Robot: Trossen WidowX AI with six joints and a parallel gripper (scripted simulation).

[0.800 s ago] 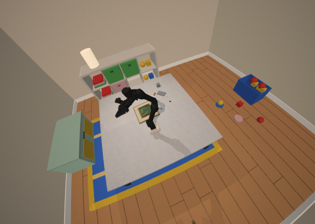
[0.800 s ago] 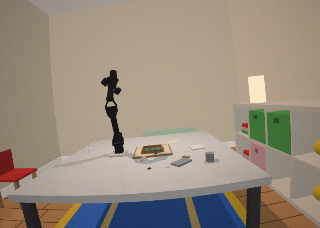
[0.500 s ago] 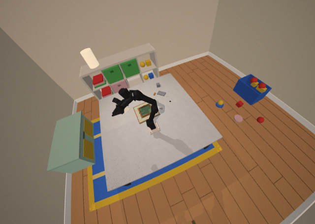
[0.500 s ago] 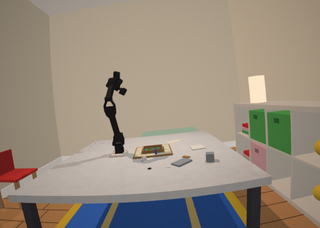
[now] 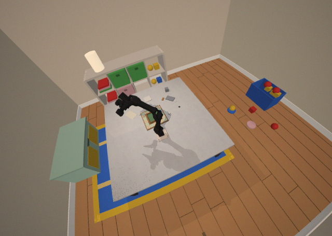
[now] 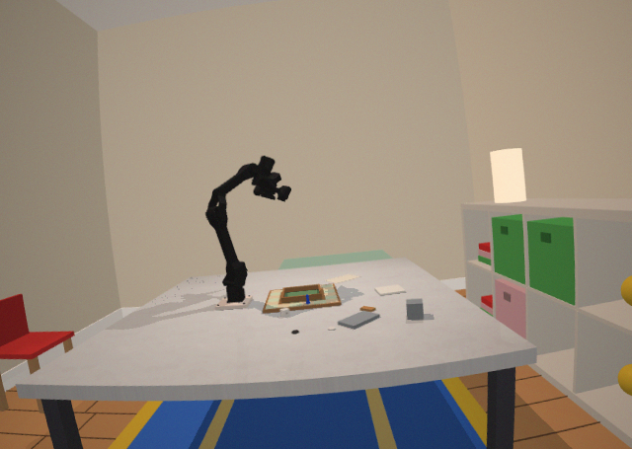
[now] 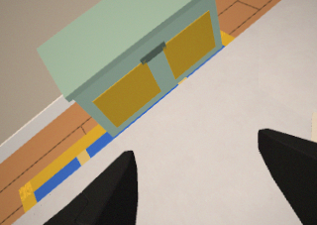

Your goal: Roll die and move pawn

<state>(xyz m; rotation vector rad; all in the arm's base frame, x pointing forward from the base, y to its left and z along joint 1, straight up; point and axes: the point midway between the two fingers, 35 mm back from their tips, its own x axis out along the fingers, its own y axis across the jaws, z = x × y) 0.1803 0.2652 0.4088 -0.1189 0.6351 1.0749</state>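
Right now my gripper tip is 49 cm to the left of the white die, 39 cm above it and 3 cm short of it. Also, from my gripper tip: green tray 40 cm below, 29 cm to the right, 8 cm ahead; then blue pawn 41 cm to the right, 38 cm below, 11 cm ahead; then orange piece 51 cm to the right, 40 cm below, 31 cm ahead.
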